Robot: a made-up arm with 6 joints. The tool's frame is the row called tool. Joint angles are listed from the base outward. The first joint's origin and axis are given. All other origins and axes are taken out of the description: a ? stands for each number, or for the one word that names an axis. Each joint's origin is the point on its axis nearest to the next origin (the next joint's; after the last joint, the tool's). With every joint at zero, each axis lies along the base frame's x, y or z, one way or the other. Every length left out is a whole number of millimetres.
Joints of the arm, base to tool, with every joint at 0 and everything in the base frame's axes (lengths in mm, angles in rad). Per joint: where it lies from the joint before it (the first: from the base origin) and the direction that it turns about. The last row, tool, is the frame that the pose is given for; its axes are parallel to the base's.
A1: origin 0 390 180 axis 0 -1 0
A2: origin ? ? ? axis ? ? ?
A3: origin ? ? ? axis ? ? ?
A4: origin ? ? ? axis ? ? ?
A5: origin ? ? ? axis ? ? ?
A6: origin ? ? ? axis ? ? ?
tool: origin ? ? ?
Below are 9 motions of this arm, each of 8 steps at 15 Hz.
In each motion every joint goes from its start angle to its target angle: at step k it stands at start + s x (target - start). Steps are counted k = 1, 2, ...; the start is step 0. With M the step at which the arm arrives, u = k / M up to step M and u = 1 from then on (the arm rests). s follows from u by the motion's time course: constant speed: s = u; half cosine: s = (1 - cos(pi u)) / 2; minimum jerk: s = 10 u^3 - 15 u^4 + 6 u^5.
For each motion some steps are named. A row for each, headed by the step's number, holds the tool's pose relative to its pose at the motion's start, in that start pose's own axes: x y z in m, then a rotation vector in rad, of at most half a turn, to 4 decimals.
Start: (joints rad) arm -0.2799 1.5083 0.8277 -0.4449 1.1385 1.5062
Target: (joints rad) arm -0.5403 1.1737 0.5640 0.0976 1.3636 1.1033
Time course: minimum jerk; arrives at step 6
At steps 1, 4, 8:
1: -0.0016 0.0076 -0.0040 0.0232 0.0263 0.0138
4: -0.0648 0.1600 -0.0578 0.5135 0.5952 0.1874
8: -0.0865 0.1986 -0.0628 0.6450 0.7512 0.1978

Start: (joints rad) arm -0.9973 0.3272 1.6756 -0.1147 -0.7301 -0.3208
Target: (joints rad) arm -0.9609 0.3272 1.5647 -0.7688 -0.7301 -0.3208
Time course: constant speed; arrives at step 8
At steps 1, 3, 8:
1: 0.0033 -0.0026 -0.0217 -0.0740 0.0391 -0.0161
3: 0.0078 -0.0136 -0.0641 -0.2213 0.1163 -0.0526
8: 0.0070 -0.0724 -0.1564 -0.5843 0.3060 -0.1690

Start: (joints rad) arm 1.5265 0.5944 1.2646 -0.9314 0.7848 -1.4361
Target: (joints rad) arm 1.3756 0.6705 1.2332 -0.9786 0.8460 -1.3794
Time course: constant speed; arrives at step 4
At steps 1, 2, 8:
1: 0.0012 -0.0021 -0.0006 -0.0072 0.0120 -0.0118
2: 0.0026 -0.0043 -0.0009 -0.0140 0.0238 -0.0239
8: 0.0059 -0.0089 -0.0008 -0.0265 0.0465 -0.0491

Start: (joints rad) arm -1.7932 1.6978 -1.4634 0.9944 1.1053 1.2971
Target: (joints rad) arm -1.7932 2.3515 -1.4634 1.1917 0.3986 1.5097
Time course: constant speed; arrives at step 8
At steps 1, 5, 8:
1: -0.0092 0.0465 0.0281 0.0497 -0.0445 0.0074
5: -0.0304 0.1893 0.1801 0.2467 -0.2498 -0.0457
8: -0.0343 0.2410 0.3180 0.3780 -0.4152 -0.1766

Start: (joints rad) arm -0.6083 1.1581 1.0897 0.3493 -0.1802 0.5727
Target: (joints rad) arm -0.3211 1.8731 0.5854 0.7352 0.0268 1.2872
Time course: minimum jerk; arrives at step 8
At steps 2, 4, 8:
2: -0.0145 0.0198 0.0107 -0.0282 -0.0744 0.0386
4: -0.0782 0.0903 0.0363 -0.0902 -0.3373 0.1739
8: -0.1710 0.1711 0.0398 -0.0792 -0.6030 0.3350

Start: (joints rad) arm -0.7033 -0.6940 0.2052 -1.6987 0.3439 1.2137
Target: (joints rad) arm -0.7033 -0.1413 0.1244 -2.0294 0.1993 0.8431
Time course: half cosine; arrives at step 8
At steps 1, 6, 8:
1: 0.0009 -0.0051 0.0002 0.0229 -0.0021 -0.0002
6: 0.0217 -0.1111 -0.0241 0.5084 -0.0354 0.0136
8: 0.0258 -0.1284 -0.0339 0.5946 -0.0395 0.0198

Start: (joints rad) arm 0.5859 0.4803 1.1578 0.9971 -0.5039 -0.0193
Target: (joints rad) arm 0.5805 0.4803 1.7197 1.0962 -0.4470 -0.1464
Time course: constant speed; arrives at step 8
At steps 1, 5, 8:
1: 0.0084 -0.0122 0.0013 0.0452 0.0254 -0.0676
5: 0.0333 -0.0665 0.0010 0.2196 0.1122 -0.3466
8: 0.0414 -0.1107 -0.0044 0.3417 0.1617 -0.5644

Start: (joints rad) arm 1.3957 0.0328 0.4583 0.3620 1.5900 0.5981
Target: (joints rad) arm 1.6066 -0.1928 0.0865 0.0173 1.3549 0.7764
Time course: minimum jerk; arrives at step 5
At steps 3, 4, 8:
3: 0.0482 0.0569 0.0840 0.2584 -0.4366 -0.0884
4: 0.0568 0.0644 0.1190 0.3458 -0.5931 -0.1653
8: 0.0580 0.0651 0.1266 0.3645 -0.6267 -0.1858

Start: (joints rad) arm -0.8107 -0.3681 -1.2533 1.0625 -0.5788 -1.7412
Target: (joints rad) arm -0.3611 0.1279 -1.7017 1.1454 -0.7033 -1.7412
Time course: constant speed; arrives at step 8
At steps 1, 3, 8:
1: -0.0040 -0.0098 -0.0096 -0.0520 0.0951 0.0818
3: -0.0149 -0.0350 -0.0252 -0.1604 0.2911 0.2387
8: -0.0432 -0.1296 -0.0323 -0.4580 0.7984 0.5991

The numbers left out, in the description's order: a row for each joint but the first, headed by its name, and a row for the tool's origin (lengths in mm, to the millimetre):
A2: xyz 90 0 50, axis 1 0 0
A3: xyz 0 170 -280, axis 0 1 0
A4: xyz -230 0 -20, axis 1 0 0
A5: xyz 0 50 80, axis 0 0 -1
A6: xyz 330 -90 0, axis -1 0 0
tool: xyz 0 80 -30

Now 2 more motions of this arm.
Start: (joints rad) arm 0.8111 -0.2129 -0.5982 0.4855 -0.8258 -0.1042
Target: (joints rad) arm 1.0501 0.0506 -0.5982 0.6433 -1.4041 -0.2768
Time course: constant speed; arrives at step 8
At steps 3, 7, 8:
3: 0.0278 0.0655 0.0322 0.0543 -0.1435 0.2226
7: 0.0257 0.1516 0.0714 0.0695 -0.3096 0.5486
8: 0.0186 0.1717 0.0784 0.0624 -0.3455 0.6339

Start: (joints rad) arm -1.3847 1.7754 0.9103 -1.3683 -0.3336 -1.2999
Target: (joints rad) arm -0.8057 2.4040 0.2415 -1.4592 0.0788 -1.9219
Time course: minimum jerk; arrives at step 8
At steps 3, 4, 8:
3: -0.0835 0.0773 0.0165 0.0829 -0.2447 0.1964
4: -0.1787 0.1236 0.0196 0.2018 -0.4006 0.3934
8: -0.4295 0.1269 0.0075 0.6113 -0.5828 0.8679

